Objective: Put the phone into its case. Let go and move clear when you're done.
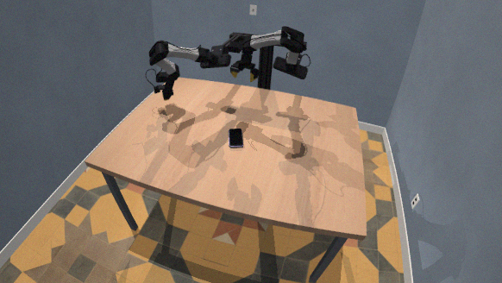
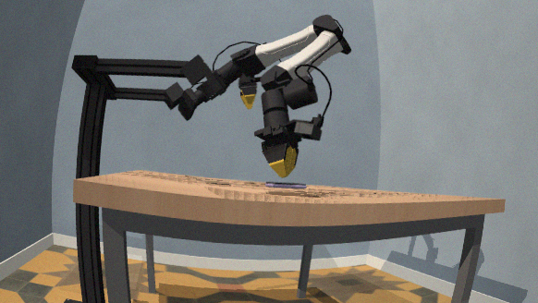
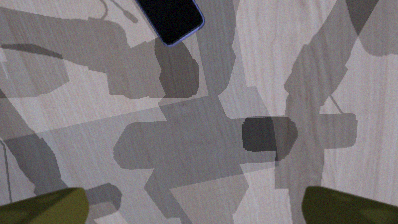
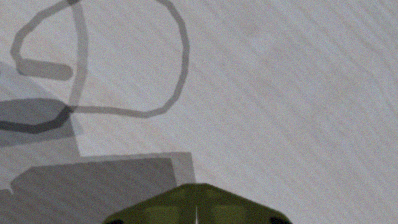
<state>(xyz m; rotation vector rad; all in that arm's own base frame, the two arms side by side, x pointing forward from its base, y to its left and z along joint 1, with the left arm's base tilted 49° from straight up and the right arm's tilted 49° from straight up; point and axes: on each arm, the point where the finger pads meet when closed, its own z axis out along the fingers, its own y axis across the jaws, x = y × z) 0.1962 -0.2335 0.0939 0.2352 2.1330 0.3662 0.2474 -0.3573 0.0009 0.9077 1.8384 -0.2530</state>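
My right hand is 540 mm to the right of the black phone, 280 mm short of it and 40 mm above it.
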